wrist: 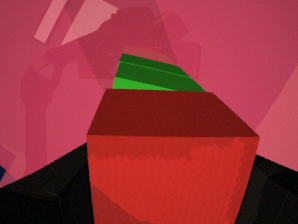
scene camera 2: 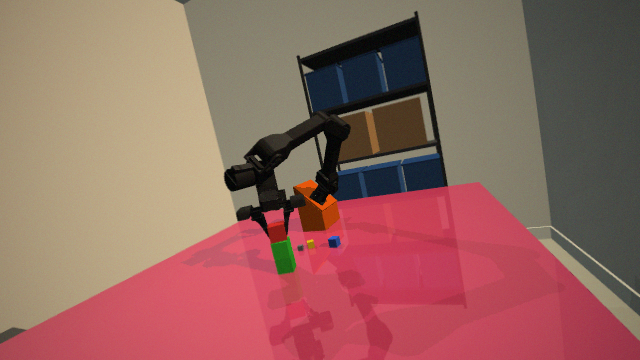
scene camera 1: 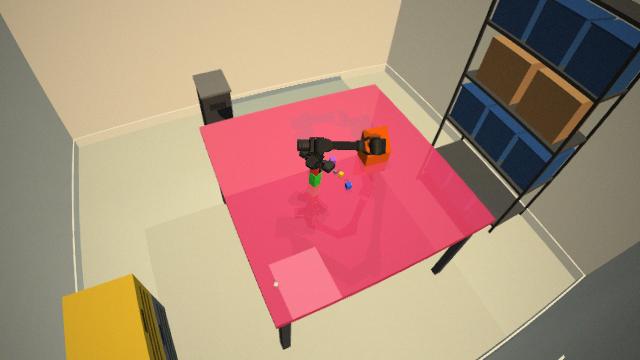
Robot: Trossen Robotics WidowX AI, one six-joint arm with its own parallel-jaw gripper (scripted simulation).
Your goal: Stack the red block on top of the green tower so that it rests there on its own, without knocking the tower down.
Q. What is my gripper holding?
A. A red block.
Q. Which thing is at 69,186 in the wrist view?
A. My gripper.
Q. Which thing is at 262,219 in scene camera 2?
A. My gripper.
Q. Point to a red block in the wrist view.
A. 147,148
